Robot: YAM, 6 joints.
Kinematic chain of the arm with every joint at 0, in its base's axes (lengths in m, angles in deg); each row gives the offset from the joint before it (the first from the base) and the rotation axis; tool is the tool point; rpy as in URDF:
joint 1: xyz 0 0 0.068 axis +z
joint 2: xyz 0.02 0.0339 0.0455 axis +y
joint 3: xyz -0.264 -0.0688 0 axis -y
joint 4: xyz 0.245 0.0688 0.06 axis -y
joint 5: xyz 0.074 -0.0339 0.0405 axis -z
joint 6: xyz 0.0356 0 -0.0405 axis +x
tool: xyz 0 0 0 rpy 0 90 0
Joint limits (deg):
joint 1: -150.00..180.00
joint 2: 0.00..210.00
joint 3: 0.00..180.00
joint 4: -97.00..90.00
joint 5: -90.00..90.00
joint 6: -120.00..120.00
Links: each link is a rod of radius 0.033 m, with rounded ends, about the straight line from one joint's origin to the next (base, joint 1, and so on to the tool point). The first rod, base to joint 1, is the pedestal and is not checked.
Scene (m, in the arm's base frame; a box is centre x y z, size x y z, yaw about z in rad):
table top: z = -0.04
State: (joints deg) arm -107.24 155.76 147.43 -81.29 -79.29 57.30
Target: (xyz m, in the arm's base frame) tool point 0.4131 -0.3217 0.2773
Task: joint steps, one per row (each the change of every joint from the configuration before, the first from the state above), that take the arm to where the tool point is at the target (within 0.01 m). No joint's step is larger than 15 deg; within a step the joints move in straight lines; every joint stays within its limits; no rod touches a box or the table.
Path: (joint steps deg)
1: 13.10 -1.16 2.43 2.67 0.02 0.00
2: 13.10 -1.16 2.44 2.68 0.02 0.00
3: 13.10 -1.17 2.43 2.67 0.02 0.00
4: 13.10 -1.16 2.44 2.67 0.02 0.00
5: 13.10 -1.16 2.43 2.67 0.03 0.00

